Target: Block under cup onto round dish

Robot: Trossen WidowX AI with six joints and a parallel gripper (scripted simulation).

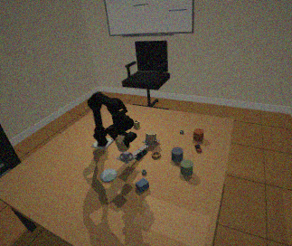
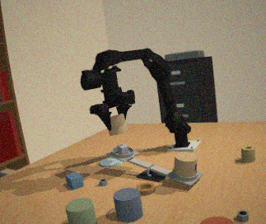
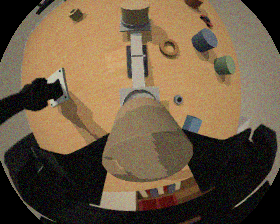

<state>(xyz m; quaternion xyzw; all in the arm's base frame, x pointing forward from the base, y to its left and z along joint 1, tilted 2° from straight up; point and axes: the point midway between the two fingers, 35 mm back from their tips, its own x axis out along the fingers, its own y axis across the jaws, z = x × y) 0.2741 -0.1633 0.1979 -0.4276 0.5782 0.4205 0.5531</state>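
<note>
Right now the tan cup is 20 mm to the right of my gripper tip and 10 mm above it. Round my gripper tip: balance: 150 mm below, 130 mm to the left, 40 mm ahead; then grey-lilac block: 80 mm below, 10 mm to the left; then balance beam: 130 mm to the left, 130 mm below, 40 mm ahead.
</note>
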